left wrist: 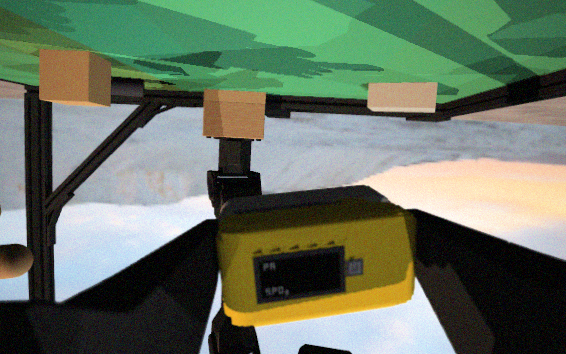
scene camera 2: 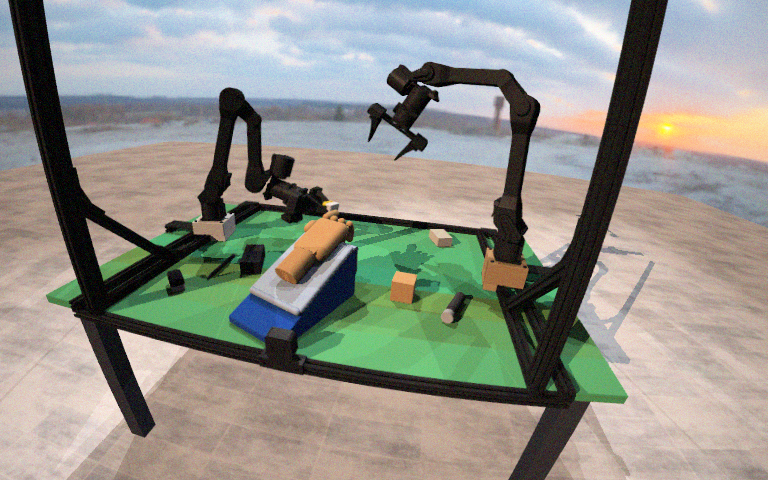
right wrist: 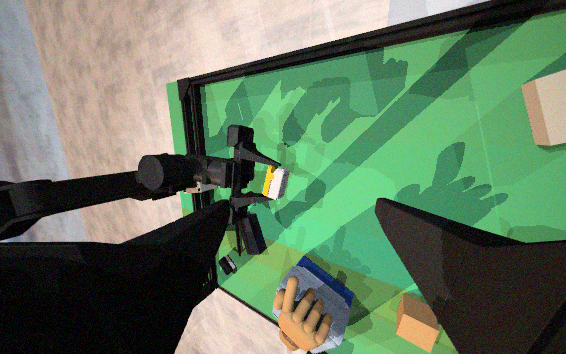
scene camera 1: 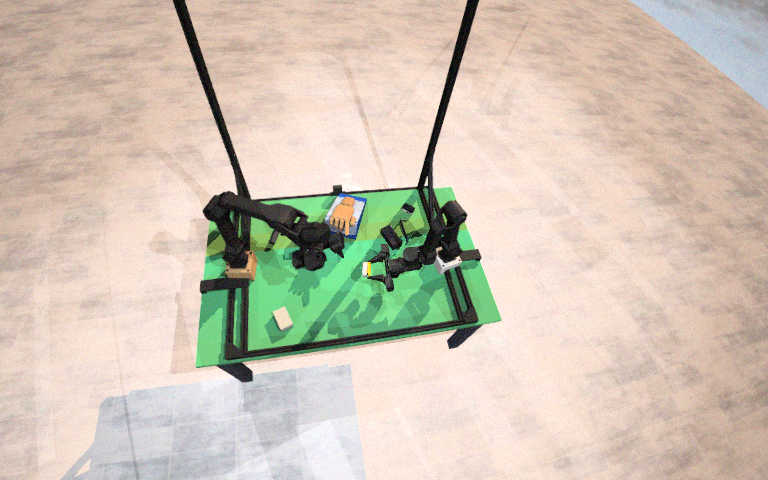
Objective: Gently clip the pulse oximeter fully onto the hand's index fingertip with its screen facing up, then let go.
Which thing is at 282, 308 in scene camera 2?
A blue and white hand rest.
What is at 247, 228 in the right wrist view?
A black block.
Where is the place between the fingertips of my left gripper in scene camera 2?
At 330, 209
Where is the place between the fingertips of my right gripper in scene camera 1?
332, 262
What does the tan cube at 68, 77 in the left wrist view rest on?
The table.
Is my right gripper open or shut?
Open.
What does my right gripper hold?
Nothing.
